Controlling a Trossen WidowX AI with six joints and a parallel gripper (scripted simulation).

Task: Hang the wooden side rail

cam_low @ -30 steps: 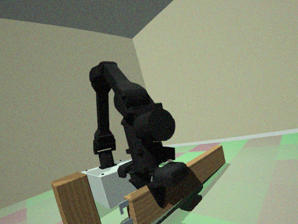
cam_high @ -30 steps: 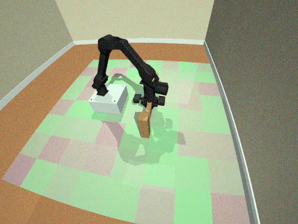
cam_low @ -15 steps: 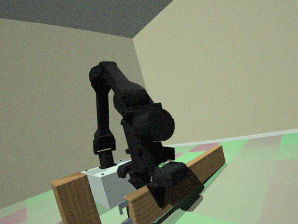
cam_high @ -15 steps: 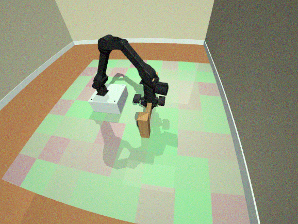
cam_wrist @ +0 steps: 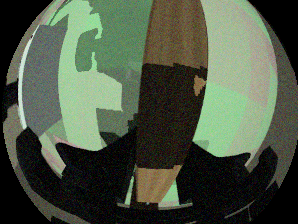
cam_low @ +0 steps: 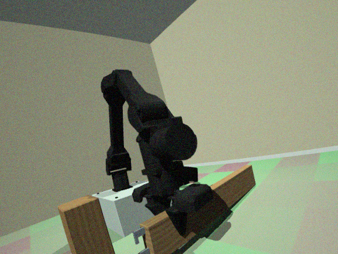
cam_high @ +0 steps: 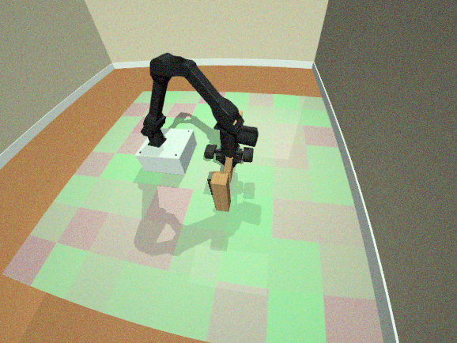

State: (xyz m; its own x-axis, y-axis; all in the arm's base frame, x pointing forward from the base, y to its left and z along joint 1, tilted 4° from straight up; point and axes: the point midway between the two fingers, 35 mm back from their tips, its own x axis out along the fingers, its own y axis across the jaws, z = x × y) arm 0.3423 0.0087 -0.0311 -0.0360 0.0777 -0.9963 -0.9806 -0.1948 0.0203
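The wooden headboard post lies 30 mm ahead of my gripper tip, 160 mm to the right of it and 40 mm above it.
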